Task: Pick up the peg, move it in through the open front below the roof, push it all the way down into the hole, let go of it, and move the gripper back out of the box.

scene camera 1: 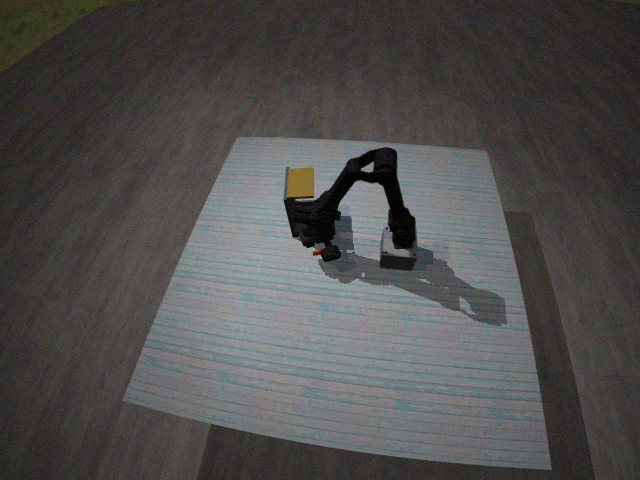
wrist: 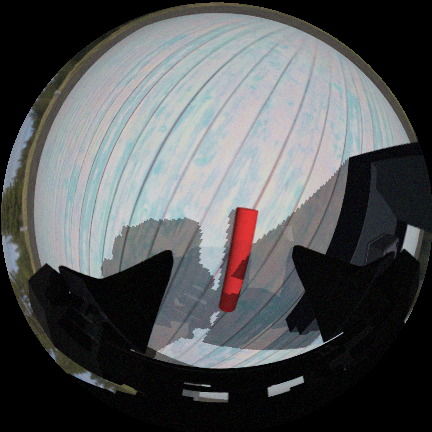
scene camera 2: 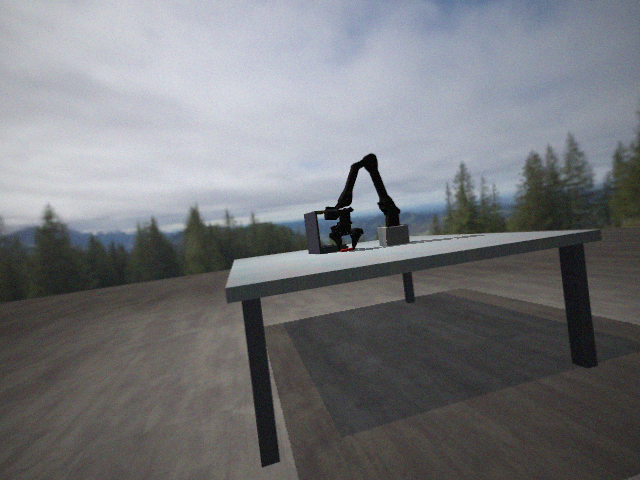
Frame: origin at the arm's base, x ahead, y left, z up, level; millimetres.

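Seen in the pictures: gripper, fingertip midpoint: (scene camera 1: pixel 321 252) (wrist: pixel 234 255) (scene camera 2: pixel 346 250); arm's base, link origin: (scene camera 1: pixel 402 240) (scene camera 2: pixel 393 225).
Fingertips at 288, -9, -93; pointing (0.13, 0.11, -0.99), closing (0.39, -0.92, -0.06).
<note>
Offsets run from my fingertips to a thing's middle, as dx, dy, dz. "pt": to the spot under its first point. Level surfaces: height alone.
The red peg @[-6, -4, +2] (scene camera 1: pixel 316 252) (scene camera 2: pixel 345 250) (wrist: pixel 239 260) lies flat on the table. In the wrist view it lies between the spread fingertips, its far end reaching past them. My gripper (scene camera 1: pixel 320 248) (scene camera 2: pixel 346 246) (wrist: pixel 234 255) is open and empty, pointing down low over the peg, one finger on each side of it. The dark box @[+36, -157, +107] (scene camera 1: pixel 291 217) (scene camera 2: pixel 312 232) (wrist: pixel 355 200) stands close beside the gripper, with its yellow roof @[pt +66, -152, +219] (scene camera 1: pixel 300 182) on top. In the wrist view a small dark block @[+44, -166, +19] (wrist: pixel 382 247) shows inside the box; its hole cannot be made out.
The table @[dz -5] (scene camera 1: pixel 310 361) (scene camera 2: pixel 289 268) carries the box, the peg and the arm's grey base (scene camera 1: pixel 398 255) (scene camera 2: pixel 393 236), which stands right of the gripper in both scene views. The box's wall is near the right-hand finger in the wrist view. The arm's shadow falls across the peg.
</note>
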